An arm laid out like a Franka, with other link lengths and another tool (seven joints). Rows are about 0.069 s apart.
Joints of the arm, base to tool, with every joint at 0 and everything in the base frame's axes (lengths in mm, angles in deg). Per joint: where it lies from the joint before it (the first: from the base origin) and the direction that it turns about. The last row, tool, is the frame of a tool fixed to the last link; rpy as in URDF.
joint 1: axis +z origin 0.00 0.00 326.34
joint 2: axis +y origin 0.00 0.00 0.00
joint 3: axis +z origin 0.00 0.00 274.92
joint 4: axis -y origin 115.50 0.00 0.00
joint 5: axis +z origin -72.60 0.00 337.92
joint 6: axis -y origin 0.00 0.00 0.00
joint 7: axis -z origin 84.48 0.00 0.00
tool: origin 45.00 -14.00 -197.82 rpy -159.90 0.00 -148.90
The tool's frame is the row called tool.
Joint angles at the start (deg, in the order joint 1, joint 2, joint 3, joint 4, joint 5, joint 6, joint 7): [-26.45 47.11 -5.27 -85.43 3.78 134.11 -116.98]
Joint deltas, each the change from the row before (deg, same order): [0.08 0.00 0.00 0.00 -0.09 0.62 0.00]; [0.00 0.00 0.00 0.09 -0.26 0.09 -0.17]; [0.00 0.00 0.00 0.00 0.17 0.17 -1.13]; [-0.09 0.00 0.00 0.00 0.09 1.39 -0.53]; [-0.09 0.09 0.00 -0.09 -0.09 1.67 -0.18]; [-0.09 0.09 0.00 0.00 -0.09 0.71 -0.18]
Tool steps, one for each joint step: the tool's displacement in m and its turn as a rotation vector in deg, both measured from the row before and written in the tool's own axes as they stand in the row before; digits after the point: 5 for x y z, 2 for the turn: [0.00128 -0.00190 -0.00017 0.28 0.48 -0.33]; [0.00072 -0.00021 -0.00051 -0.06 0.11 -0.42]; [-0.00024 -0.00007 -0.00032 0.19 -0.27 -0.98]; [0.00438 -0.00199 -0.00130 0.75 0.97 -0.75]; [0.00457 -0.00130 -0.00015 0.67 1.20 -0.60]; [0.00220 0.00020 0.00010 0.24 0.49 -0.35]
